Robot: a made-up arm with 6 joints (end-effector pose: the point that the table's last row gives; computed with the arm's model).
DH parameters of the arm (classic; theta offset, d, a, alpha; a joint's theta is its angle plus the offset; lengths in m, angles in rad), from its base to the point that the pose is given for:
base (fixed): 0 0.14 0 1.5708
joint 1: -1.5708 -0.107 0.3 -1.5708
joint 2: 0 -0.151 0.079 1.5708
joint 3: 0.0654 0 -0.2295 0
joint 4: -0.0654 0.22 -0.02 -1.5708
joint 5: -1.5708 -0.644 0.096 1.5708
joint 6: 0.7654 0 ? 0
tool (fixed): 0.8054 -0.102 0 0
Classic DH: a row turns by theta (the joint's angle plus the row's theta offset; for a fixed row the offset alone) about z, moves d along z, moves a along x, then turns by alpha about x.
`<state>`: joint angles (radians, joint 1 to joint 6).
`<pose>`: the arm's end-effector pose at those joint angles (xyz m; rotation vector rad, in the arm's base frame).
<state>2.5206 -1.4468 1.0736 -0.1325 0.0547 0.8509</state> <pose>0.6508 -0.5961 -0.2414 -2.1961 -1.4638 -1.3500</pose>
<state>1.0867 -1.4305 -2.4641 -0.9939 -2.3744 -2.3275</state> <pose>0.3405 -0.4744 0.4495 -1.6283 0.4402 -0.6327</pose>
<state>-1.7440 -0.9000 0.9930 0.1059 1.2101 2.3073</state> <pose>-0.4618 -0.5370 0.6638 1.7883 -0.5865 2.1958</pose>
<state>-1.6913 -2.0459 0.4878 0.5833 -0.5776 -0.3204</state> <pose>0.2328 -0.2610 0.6524 -0.6552 -0.3122 1.8141</pose>
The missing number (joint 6, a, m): -0.1414
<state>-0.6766 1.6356 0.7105 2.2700 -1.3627 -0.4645</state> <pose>-0.0934 0.1137 -0.5698 0.8812 0.3311 2.7430</pose>
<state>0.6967 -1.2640 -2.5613 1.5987 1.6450 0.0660</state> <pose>-0.2720 0.4214 -0.1871 0.6458 -0.5414 -0.7316</pose>
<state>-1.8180 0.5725 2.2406 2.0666 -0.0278 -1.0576</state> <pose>-0.0595 -0.2391 0.3198 0.5777 -2.5351 -0.5004</pose>
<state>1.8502 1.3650 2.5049 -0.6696 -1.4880 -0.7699</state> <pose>0.7817 0.9076 0.2869 2.3197 -0.8613 -1.7166</pose>
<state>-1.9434 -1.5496 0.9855 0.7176 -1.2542 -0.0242</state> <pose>0.0844 -0.5949 0.3573 -0.6069 -0.7429 1.3236</pose>
